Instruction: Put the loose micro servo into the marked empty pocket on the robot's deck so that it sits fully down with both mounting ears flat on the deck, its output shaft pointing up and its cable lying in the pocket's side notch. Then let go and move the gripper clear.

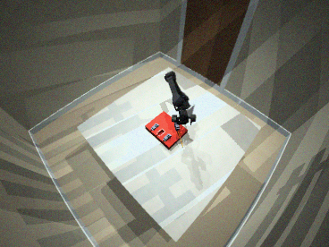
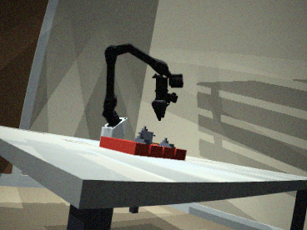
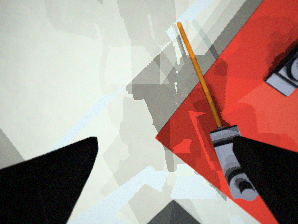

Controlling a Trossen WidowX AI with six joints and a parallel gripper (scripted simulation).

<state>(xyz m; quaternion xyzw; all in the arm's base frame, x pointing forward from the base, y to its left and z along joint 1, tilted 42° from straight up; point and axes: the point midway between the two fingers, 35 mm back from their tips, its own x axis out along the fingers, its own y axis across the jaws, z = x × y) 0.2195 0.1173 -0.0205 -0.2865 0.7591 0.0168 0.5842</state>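
My gripper tip is now 10 mm short of the red deck, 150 mm to the left of it and 150 mm above it.
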